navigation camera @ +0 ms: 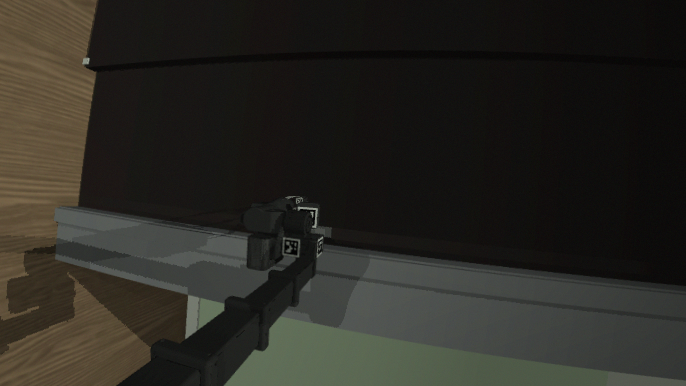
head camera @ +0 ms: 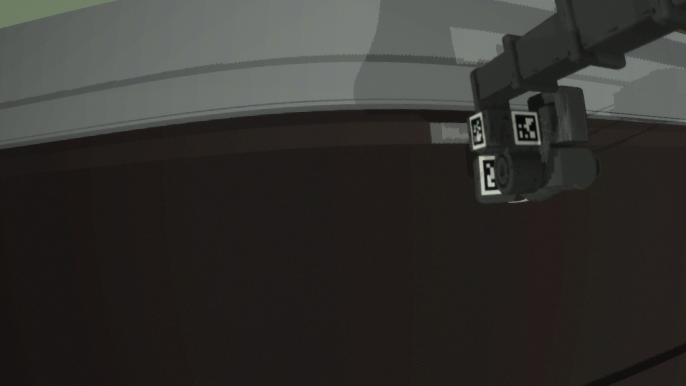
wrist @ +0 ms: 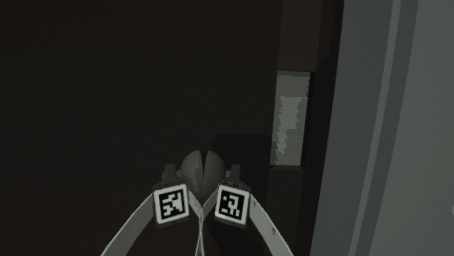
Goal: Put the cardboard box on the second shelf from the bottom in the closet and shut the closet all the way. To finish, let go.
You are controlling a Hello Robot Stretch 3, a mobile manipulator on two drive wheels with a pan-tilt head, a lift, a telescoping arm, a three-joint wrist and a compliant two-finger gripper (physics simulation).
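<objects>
You can see the gripper in the head camera view [487, 181], and the navigation camera view and the wrist view show it as well. On the gripper, [wrist: 168, 204] and [navigation camera: 299, 200] are the same spot. There's a dark closet door too, and on the dark closet door [navigation camera: 543, 142] and [head camera: 107, 336] are the same spot.
</objects>
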